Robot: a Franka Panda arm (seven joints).
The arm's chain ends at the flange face. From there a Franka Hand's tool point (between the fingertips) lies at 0.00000 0.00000 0.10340 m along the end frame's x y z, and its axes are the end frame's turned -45 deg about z.
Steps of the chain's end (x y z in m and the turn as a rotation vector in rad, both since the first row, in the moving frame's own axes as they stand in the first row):
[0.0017 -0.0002 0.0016 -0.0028 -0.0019 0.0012]
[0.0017 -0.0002 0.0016 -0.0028 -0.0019 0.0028]
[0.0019 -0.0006 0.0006 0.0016 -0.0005 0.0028]
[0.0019 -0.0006 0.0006 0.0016 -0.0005 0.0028]
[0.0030 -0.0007 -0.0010 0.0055 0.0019 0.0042]
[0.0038 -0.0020 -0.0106 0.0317 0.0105 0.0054]
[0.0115 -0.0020 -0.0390 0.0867 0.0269 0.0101]
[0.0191 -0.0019 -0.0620 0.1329 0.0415 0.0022]
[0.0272 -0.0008 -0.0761 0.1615 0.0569 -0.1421]
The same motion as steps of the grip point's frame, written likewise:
[0.0010 0.0011 0.0016 -0.0006 -0.0033 0.0012]
[0.0010 0.0011 0.0016 -0.0006 -0.0033 0.0028]
[0.0018 0.0008 0.0006 0.0015 0.0008 0.0028]
[0.0018 0.0008 0.0006 0.0015 0.0008 0.0028]
[0.0032 0.0014 -0.0010 0.0025 0.0052 0.0042]
[0.0072 -0.0003 -0.0107 0.0150 0.0298 0.0054]
[0.0179 0.0024 -0.0394 0.0423 0.0803 0.0101]
[0.0276 0.0055 -0.0630 0.0646 0.1233 0.0022]
[0.0351 0.0100 -0.0776 0.0740 0.1544 -0.1421]

